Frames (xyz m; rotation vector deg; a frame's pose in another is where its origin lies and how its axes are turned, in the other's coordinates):
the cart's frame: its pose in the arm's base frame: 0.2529 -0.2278 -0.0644 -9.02 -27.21 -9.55
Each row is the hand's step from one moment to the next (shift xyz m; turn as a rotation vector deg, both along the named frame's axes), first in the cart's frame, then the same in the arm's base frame.
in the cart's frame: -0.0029 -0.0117 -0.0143 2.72 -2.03 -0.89
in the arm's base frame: 0.0015 -0.0137 -0.0126 2.38 -2.48 0.71
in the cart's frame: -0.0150 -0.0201 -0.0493 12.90 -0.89 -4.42
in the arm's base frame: 0.0046 -0.0271 -0.0480 13.08 -3.28 2.23
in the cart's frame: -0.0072 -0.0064 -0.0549 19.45 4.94 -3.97
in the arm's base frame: 0.0166 -0.0157 -0.0508 19.76 1.68 5.03
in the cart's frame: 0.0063 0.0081 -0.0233 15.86 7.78 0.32
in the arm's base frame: 0.0174 0.0027 -0.0184 15.28 5.70 6.80
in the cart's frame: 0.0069 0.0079 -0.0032 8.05 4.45 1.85
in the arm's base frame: 0.0090 0.0062 -0.0005 7.11 3.70 4.88
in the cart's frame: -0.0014 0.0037 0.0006 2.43 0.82 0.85
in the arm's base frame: -0.0008 0.0039 -0.0005 1.92 0.66 1.79
